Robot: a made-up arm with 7 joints.
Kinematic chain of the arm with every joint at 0, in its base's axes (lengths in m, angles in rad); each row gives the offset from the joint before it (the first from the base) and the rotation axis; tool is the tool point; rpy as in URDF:
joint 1: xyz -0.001 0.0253 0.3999 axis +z
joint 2: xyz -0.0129 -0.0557 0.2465 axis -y
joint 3: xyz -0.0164 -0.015 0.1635 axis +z
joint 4: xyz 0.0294 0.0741 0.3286 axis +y
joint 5: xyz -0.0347 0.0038 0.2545 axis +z
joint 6: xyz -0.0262 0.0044 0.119 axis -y
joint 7: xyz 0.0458 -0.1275 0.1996 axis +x
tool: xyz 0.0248 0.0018 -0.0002 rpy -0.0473 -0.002 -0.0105
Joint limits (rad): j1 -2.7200..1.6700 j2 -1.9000..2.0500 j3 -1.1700..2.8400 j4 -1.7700..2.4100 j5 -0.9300..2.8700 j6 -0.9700..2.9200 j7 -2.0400..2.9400
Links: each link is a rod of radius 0.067 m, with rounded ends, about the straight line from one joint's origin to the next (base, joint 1, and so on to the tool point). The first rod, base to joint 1, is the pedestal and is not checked.
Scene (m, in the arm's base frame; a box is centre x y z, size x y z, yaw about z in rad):
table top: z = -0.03
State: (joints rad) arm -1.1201 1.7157 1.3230 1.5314 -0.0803 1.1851 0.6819
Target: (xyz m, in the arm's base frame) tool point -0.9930 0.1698 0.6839
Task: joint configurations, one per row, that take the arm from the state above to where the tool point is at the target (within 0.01 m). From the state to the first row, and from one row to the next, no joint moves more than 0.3 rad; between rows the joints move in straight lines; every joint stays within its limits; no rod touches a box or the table.
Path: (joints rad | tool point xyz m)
1: -0.8307 1.7062 1.2738 1.3973 -0.0719 1.2354 0.6823 | -0.2803 0.9045 0.6900
2: -0.5414 1.6967 1.2245 1.2632 -0.0635 1.2857 0.6827 | -0.6038 0.7659 0.6944
3: -0.2520 1.6872 1.1753 1.1291 -0.0551 1.3359 0.6830 | -0.8555 0.5084 0.6925
4: 0.0373 1.6777 1.1261 0.9950 -0.0467 1.3862 0.6834 | -0.9930 0.1698 0.6839

